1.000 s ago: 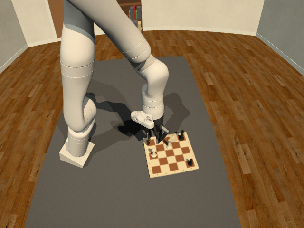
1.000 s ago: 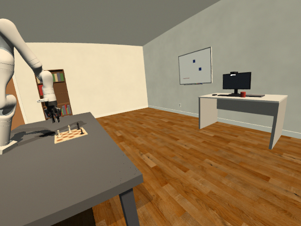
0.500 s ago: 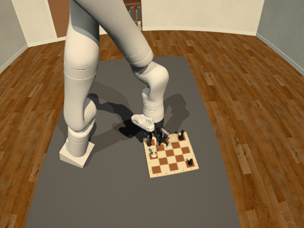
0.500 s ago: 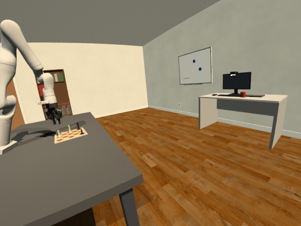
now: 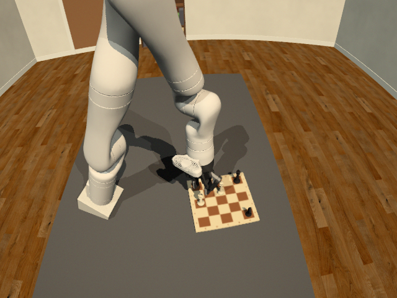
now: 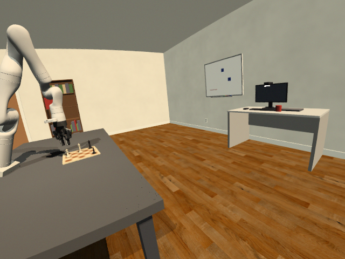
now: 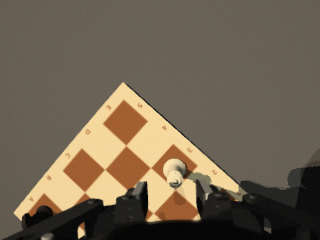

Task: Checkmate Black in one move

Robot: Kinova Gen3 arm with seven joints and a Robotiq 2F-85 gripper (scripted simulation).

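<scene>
Right now the small white piece is 70 mm below my hand. The rest, counted from my hand: black king 120 mm ahead, 110 mm to the left, 60 mm below; chessboard 70 mm ahead, 20 mm to the left, 100 mm below; tall white piece 60 mm ahead, 50 mm to the left, 60 mm below.
</scene>
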